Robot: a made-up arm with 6 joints. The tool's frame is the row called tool. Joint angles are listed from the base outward.
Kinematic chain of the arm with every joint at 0, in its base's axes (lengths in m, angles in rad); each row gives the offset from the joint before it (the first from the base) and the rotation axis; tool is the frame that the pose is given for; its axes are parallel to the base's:
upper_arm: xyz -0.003 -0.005 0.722 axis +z
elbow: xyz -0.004 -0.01 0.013 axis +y
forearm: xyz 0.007 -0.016 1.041 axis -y
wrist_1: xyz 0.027 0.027 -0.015 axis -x
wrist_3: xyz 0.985 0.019 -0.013 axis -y
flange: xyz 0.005 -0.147 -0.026 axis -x
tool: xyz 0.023 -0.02 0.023
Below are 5 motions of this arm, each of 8 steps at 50 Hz.
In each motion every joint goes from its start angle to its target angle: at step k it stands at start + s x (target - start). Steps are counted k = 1, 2, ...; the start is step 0. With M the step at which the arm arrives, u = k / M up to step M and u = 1 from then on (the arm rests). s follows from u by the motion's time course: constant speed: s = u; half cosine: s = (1 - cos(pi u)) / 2; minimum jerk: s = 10 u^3 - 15 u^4 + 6 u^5.
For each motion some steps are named. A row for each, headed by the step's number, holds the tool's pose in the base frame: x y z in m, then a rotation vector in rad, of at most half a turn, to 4 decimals.
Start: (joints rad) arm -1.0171 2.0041 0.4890 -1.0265 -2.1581 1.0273
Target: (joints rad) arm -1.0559 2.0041 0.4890 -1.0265 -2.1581 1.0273
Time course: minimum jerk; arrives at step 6
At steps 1, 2, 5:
1: 0.4231 -0.7497 -0.7135 2.0568 0.8524 1.2364
2: 0.4181 -0.7525 -0.7135 2.0581 0.8448 1.2328
5: 0.3960 -0.7645 -0.7135 2.0633 0.8118 1.2171

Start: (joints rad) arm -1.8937 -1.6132 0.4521 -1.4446 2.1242 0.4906
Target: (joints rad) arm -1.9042 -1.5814 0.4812 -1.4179 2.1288 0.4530
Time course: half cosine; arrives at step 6
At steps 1, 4, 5, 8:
1: 0.4141 1.3171 1.6453 0.2196 2.5950 -0.1721
4: 0.4206 1.3136 1.6687 0.2568 2.5809 -0.2144
5: 0.4224 1.3126 1.6750 0.2667 2.5771 -0.2257
8: 0.4230 1.3122 1.6773 0.2704 2.5757 -0.2299

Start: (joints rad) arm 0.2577 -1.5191 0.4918 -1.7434 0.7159 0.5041
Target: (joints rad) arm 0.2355 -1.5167 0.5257 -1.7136 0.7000 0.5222
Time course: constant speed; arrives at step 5
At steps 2, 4, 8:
2: -1.3249 -0.3260 1.7888 1.7412 -1.7984 0.8805
4: -1.3395 -0.3187 1.7857 1.7132 -1.8261 0.8751
8: -1.3468 -0.3150 1.7842 1.6991 -1.8398 0.8722

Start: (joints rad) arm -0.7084 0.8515 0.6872 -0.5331 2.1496 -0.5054
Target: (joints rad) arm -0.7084 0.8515 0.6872 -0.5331 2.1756 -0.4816
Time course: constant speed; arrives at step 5
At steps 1, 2, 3, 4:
1: 1.2453 -1.2634 1.1732 -0.1862 -2.1647 -0.4934
2: 1.2452 -1.2632 1.1732 -0.1928 -2.1677 -0.4972
3: 1.2450 -1.2629 1.1732 -0.1994 -2.1706 -0.5011
4: 1.2449 -1.2627 1.1732 -0.2059 -2.1736 -0.5049

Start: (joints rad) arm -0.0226 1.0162 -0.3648 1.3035 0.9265 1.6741
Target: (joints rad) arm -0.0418 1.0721 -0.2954 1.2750 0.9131 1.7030
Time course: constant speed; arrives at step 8
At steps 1, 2, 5, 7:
1: 1.1654 -0.0567 0.2705 -1.9376 -0.7337 1.2970
2: 1.1705 -0.0601 0.2646 -1.9430 -0.7301 1.2923
5: 1.1856 -0.0704 0.2467 -1.9590 -0.7191 1.2782
7: 1.1953 -0.0773 0.2347 -1.9696 -0.7116 1.2689

